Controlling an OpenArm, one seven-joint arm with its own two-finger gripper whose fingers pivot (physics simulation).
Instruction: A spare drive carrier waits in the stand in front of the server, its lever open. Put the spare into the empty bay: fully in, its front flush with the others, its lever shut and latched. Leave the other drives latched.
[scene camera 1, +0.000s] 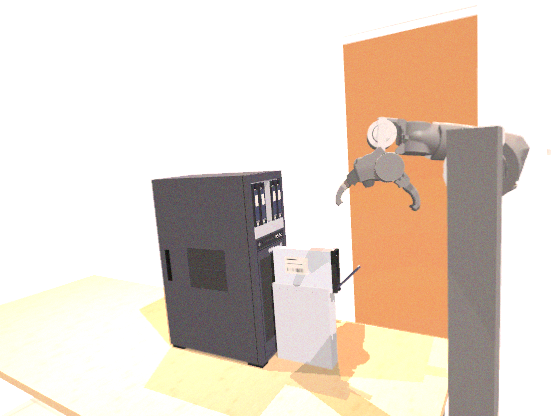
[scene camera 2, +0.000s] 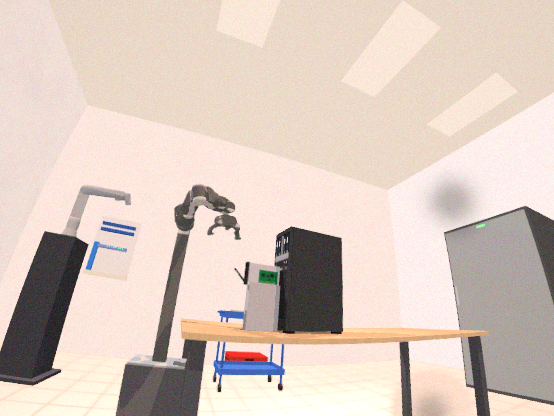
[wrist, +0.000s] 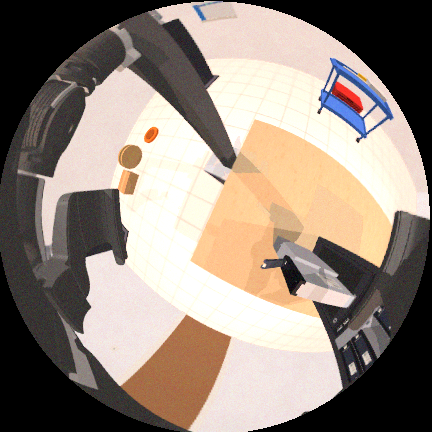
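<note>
The spare carrier (scene camera 1: 315, 257) (scene camera 2: 253, 271) (wrist: 293, 276) sits upright in the pale stand (scene camera 1: 305, 320) (scene camera 2: 261, 307) in front of the dark server (scene camera 1: 210, 220) (scene camera 2: 315, 280). Its lever (scene camera 1: 350, 277) (scene camera 2: 240, 275) (wrist: 272, 263) sticks out, open, from its black front, away from the server. The server's upper front holds slim drives (scene camera 1: 260, 205) (wrist: 351, 360) in two groups, with a pale strip (scene camera 1: 269, 200) between them; whether that strip is the empty bay is too small to tell. My gripper (scene camera 1: 377, 206) (scene camera 2: 224, 235) (wrist: 219, 257) is open and empty, above the carrier and set back from the server front.
The wooden table (scene camera 1: 100, 320) (scene camera 2: 400, 336) (wrist: 250, 200) bears the stand and server. The arm's column (scene camera 1: 472, 250) (scene camera 2: 171, 300) rises beside the table. A blue cart (scene camera 2: 250, 370) (wrist: 345, 112), a grey cabinet (scene camera 2: 490, 300) and another arm on a black pedestal (scene camera 2: 45, 300) stand farther off.
</note>
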